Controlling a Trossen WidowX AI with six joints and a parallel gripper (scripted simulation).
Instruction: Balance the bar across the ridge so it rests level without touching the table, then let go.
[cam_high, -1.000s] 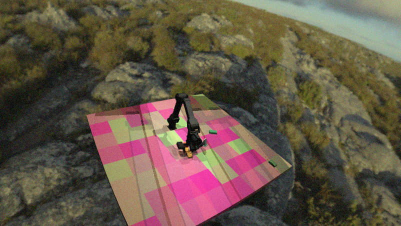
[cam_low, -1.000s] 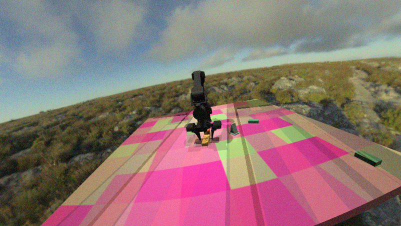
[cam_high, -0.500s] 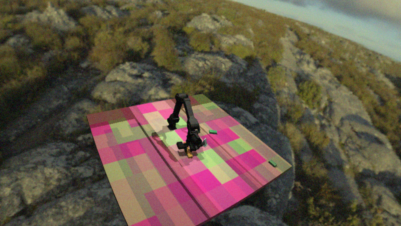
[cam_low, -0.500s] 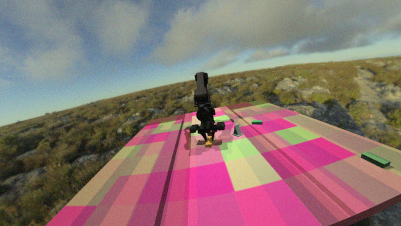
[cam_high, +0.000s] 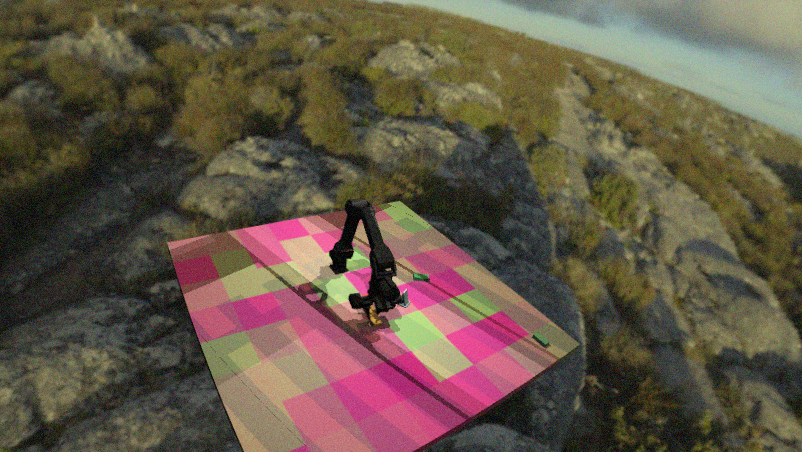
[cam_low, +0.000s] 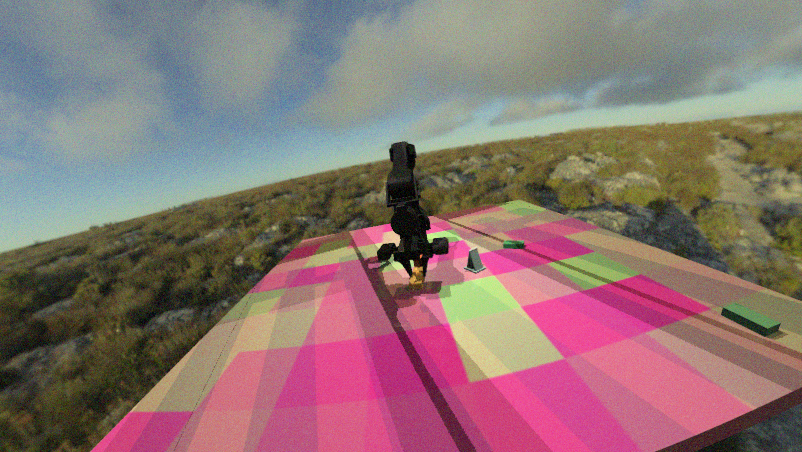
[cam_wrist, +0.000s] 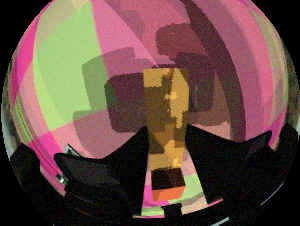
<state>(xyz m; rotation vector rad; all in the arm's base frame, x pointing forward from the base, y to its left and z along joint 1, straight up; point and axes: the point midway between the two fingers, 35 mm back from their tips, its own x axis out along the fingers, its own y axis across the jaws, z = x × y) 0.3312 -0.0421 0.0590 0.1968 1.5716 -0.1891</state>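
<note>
Right now my gripper tip is 30 mm past the dark ridge, 170 mm to the right of it and 10 mm below it. Also, from my gripper tip: bar (40 mm behind, 10 mm to the left, 10 mm above).
</note>
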